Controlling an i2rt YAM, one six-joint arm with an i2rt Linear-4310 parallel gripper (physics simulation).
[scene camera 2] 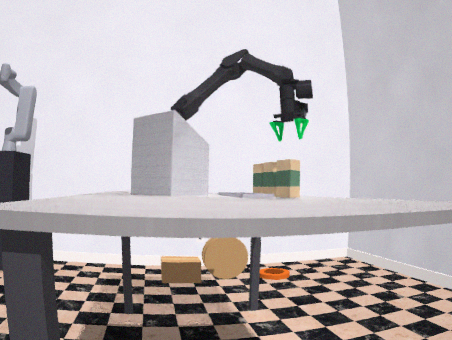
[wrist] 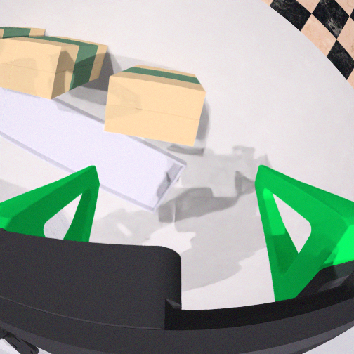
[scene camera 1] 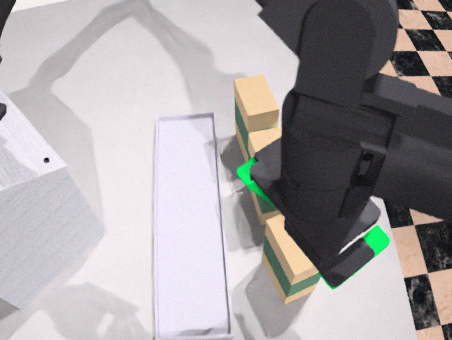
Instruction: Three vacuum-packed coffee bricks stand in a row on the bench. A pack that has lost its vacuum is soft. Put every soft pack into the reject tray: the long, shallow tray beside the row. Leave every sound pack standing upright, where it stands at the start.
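Places are measured from the arm's base along level axes (x left, y ahead, z down), in metres.
Pixels of known places: gripper, fingertip midpoint: [scene camera 2: 290,140] [scene camera 1: 306,235]; arm's base, link origin: [scene camera 2: 171,131].
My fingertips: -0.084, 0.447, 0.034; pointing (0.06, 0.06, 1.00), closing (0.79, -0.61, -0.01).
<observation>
For each thing: its top centre in the pictures, then the offset to it from my fingertips, as dx, dy, dz.
- middle pack, top centre: [scene camera 1: 273,151] [scene camera 2: 273,162] +0.157, -0.032, +0.072
- far pack, top centre: [scene camera 1: 255,93] [scene camera 2: 262,164] +0.267, -0.058, +0.072
Three tan packs with green bands stand upright in a row: the near pack [scene camera 1: 292,250] [scene camera 2: 288,178] [wrist: 155,110], the middle pack [scene camera 1: 265,141] [scene camera 2: 269,178] [wrist: 30,65] and the far pack [scene camera 1: 256,97] [scene camera 2: 257,178] [wrist: 20,32]. No softness can be told by sight. The long, shallow reject tray [scene camera 1: 190,225] [scene camera 2: 257,195] [wrist: 100,145] lies beside the row, and its visible part holds no pack. My gripper [scene camera 1: 314,212] [scene camera 2: 290,139] [wrist: 176,174] is open and empty, pointing down well above the packs. In scene camera 1 it hides parts of the middle and near packs.
A grey block [scene camera 1: 55,230] [scene camera 2: 170,155] stands on the bench [scene camera 2: 225,223] across the tray from the row and carries the arm. Another, light grey arm [scene camera 2: 26,115] stands at the left. A brown box [scene camera 2: 181,270] and an orange ring [scene camera 2: 274,278] are on the floor.
</observation>
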